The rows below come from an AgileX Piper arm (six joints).
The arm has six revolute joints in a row. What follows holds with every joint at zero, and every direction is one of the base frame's. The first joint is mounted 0.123 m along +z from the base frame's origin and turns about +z. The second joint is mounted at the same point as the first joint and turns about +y. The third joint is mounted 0.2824 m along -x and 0.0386 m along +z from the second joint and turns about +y. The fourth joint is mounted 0.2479 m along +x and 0.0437 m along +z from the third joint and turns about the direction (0.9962, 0, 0.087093). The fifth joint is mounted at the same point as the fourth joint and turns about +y. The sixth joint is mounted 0.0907 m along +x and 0.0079 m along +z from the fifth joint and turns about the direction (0.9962, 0, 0.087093). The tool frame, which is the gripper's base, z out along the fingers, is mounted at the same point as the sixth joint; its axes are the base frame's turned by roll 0, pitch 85.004 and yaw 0 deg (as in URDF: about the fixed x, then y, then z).
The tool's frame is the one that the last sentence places.
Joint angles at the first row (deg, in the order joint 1, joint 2, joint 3, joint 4, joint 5, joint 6):
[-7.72 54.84 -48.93 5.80 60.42 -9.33]
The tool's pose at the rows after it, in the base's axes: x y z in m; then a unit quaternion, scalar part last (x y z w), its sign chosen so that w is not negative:
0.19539 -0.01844 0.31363 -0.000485 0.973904 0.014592 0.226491
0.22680 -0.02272 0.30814 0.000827 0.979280 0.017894 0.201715
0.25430 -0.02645 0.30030 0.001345 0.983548 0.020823 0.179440
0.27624 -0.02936 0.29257 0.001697 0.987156 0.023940 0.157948
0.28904 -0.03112 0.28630 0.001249 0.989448 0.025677 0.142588
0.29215 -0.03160 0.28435 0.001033 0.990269 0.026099 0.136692
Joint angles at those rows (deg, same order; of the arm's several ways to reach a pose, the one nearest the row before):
[-7.72 62.74 -53.56 5.80 60.16 -9.52]
[-7.72 70.29 -57.98 5.80 59.97 -9.52]
[-7.73 76.86 -62.00 5.80 60.03 -9.58]
[-7.72 82.24 -65.61 5.80 60.80 -9.58]
[-7.72 85.51 -67.74 5.74 61.45 -9.63]
[-7.72 86.39 -68.31 5.69 61.82 -9.63]

